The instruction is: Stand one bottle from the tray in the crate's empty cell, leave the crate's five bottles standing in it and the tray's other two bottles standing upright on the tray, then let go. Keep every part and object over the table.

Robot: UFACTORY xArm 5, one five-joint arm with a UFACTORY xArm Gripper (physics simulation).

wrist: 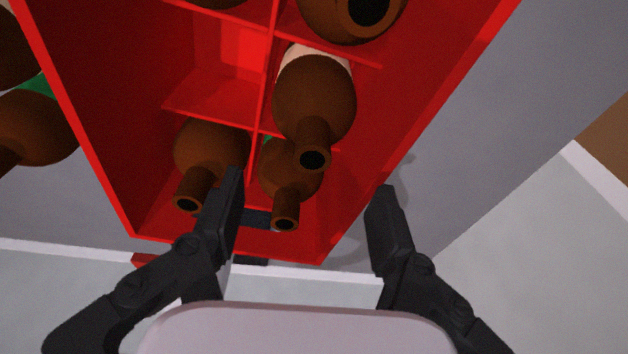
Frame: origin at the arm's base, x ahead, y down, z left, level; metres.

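Where they show: gripper, fingertip midpoint: [309,191].
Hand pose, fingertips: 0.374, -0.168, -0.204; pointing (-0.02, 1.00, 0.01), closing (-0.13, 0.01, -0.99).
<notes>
After its pixels a point has its place, as x, y, z.
The red crate [85,165] {0.374, -0.151, -0.062} fills the upper middle of the wrist view. Its empty cell [215,100] {0.357, -0.040, -0.106} is in the left column. Brown bottles stand in its other cells: a near-left bottle [207,145] {0.342, -0.092, -0.111}, a near-right bottle [285,175] {0.313, -0.098, -0.180}, a middle-right bottle [312,95] {0.396, -0.097, -0.203}, a far-right bottle [325,20] {0.444, -0.099, -0.209} and a far-left bottle [215,3] {0.449, -0.090, -0.145}, cut by the top edge. Two tray bottles [40,125] {0.348, -0.078, 0.054} [12,52] {0.412, -0.070, 0.033} show at the left edge; the tray itself does not show. My gripper [309,191] {0.374, -0.168, -0.204} is open and empty; its left finger overlaps the near-left bottle in view, its right finger the crate's right rim.
The grey table top [480,100] {0.337, 0.024, -0.418} extends right of the crate, with a pale edge strip [325,274] below. A small red part [143,259] and a dark part [251,260] {-0.105, -0.002, -0.063} lie near that edge. A brown surface [607,135] shows at far right.
</notes>
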